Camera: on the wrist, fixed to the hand. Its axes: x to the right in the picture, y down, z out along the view.
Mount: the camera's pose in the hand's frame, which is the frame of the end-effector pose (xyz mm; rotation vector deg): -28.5 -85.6 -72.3 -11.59 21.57 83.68
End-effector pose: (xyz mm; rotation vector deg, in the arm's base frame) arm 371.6 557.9 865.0 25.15 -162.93 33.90
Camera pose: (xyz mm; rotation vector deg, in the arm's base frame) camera 436.1 520.0 953.1 -96.02 -133.48 25.06
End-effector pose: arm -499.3 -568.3 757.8 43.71 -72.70 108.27
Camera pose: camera -418.4 -485.7 754.3 45.39 93.91 -130.58
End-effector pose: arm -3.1 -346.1 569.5 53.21 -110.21 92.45
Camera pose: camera 74.1 -277.0 620.8 58.47 128.23 -98.31
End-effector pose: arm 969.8 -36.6 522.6 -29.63 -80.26 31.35
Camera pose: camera 1043.7 -121.9 547.7 -98.68 -29.28 77.75
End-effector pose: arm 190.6 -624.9 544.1 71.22 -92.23 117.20
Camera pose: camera 230.5 -522.0 578.6 29.57 113.94 -96.70
